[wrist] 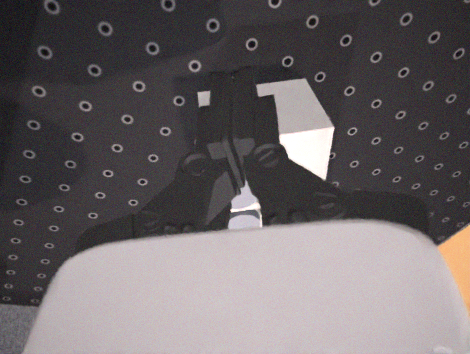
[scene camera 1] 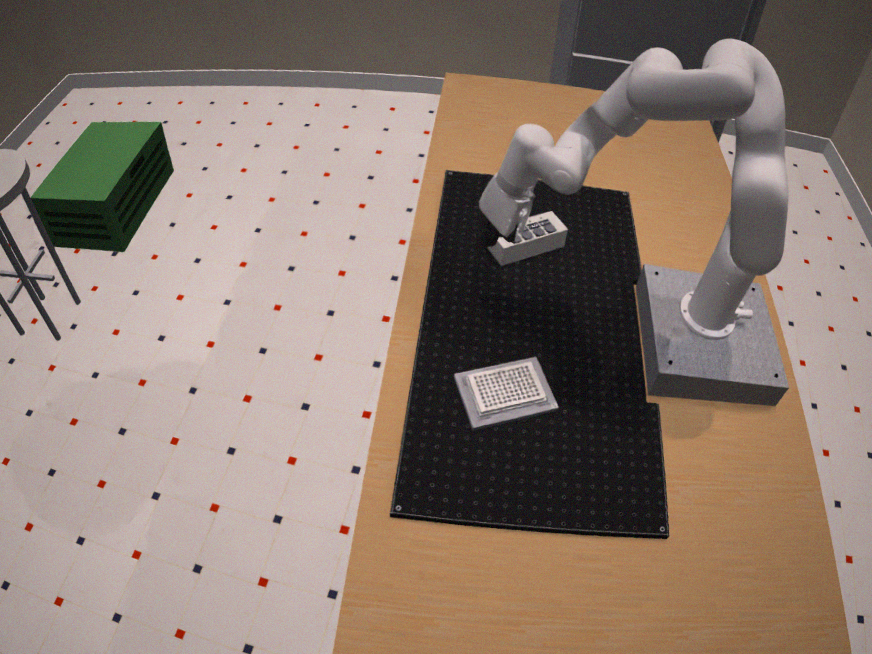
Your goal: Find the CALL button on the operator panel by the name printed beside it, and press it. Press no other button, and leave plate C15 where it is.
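Places are measured from the arm's base along level axes (x right, y ahead, z up), in centimetres.
Where they show: gripper, between the fingertips: (wrist: 239, 96) (scene camera 1: 487, 243); arm's base, origin of its link: (scene camera 1: 706, 316).
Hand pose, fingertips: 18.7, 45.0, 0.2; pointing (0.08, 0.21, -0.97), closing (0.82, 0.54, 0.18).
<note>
Each offset is from my fingertips to the top centre of the thing, as dx, dy, dz. Level surfaces: height alone.
The operator panel {+6.1, -9.7, -0.5} (scene camera 1: 536, 248) (wrist: 311, 147) is a pale box on the black board, with a row of grey round buttons and dark labels on its sloping top. The printed names are too small to read in the scene view, so the CALL button cannot be told apart. My gripper (scene camera 1: 509, 240) (wrist: 239, 96) is shut and empty, its dark fingertips down at the panel's left end in the scene view and hiding part of it. Whether the tips touch a button cannot be told. Plate C15 {-33.7, -2.0, -3.5} (scene camera 1: 505, 387), a white plate with many wells, lies flat on a grey holder.
The black perforated board {dz -6.1} (scene camera 1: 535, 478) (wrist: 75, 165) lies on the wooden table {dz -7.3} (scene camera 1: 591, 591). The grey base block (scene camera 1: 711, 380) of the arm stands at the board's right edge. A green crate (scene camera 1: 102, 161) and a stool (scene camera 1: 8, 175) stand on the floor at the left.
</note>
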